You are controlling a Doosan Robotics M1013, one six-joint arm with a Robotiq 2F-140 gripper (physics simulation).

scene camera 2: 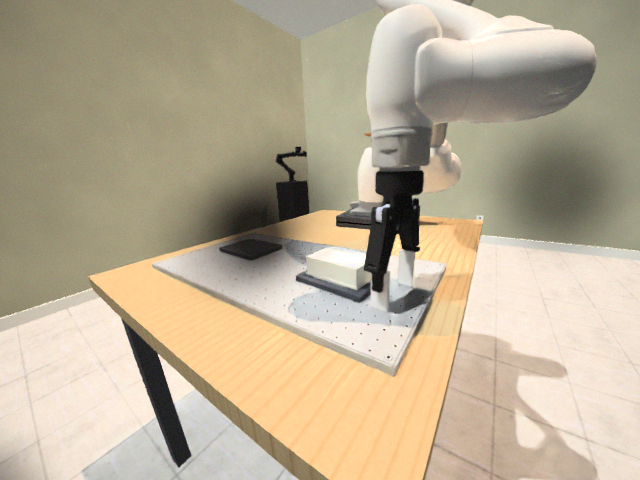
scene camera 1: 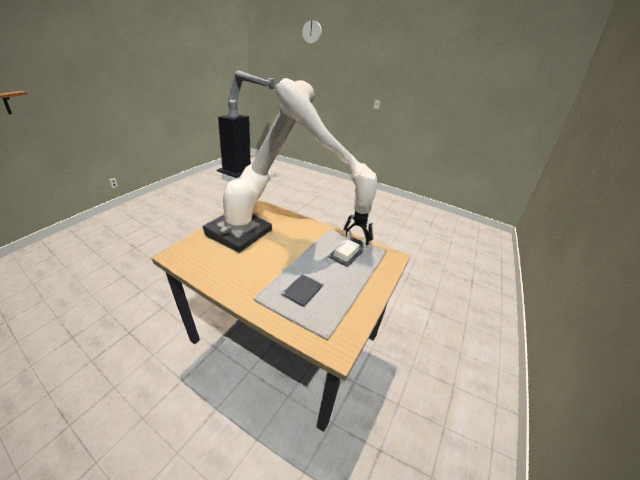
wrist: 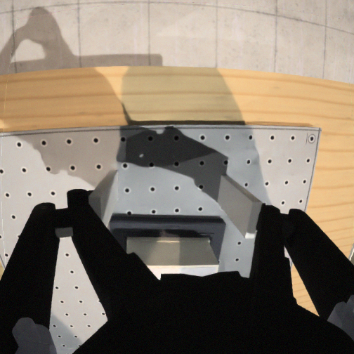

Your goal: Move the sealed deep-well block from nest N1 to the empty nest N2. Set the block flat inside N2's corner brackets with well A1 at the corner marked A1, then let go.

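Seen in the pictures: gripper, fingertip midpoint: (scene camera 2: 393, 294); arm's base, link origin: (scene camera 1: 238, 226).
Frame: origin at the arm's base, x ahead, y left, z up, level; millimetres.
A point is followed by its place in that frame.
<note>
The white block (scene camera 1: 346, 250) {z 13, x 615, y 166 mm} (scene camera 2: 336, 268) {z 5, x 644, y 211 mm} (wrist: 172, 251) sits flat on the dark nest N1 (scene camera 1: 339, 260) {z -28, x 604, y 120 mm} (scene camera 2: 330, 290) {z -35, x 663, y 208 mm} (wrist: 217, 227). The dark nest N2 (scene camera 1: 303, 289) {z -28, x 575, y -164 mm} (scene camera 2: 250, 248) {z -28, x 584, y -141 mm} has no block on it. Its corner brackets and the A1 mark are too small to tell. My gripper (scene camera 1: 358, 239) {z -40, x 607, y 311 mm} (scene camera 2: 393, 283) {z -40, x 607, y 311 mm} (wrist: 169, 186) is open and empty, pointing down. Its pale pads are low over the plate, on the table-edge side of the block and apart from each other. In the wrist view the gripper body hides part of the block. Well A1 cannot be made out.
Both nests are on a grey perforated plate (scene camera 1: 330, 304) {z -40, x 715, y -159 mm} (scene camera 2: 268, 310) {z -40, x 772, y 153 mm} (wrist: 30, 180) on the wooden table (scene camera 1: 232, 281) {z -53, x 265, y -306 mm} (scene camera 2: 258, 372) {z -53, x 863, y 236 mm} (wrist: 170, 97). The arm's black base (scene camera 1: 237, 238) {z -2, x 85, y -89 mm} stands at the far side of the table. A black pedestal (scene camera 1: 234, 144) (scene camera 2: 292, 200) stands behind, on the floor.
</note>
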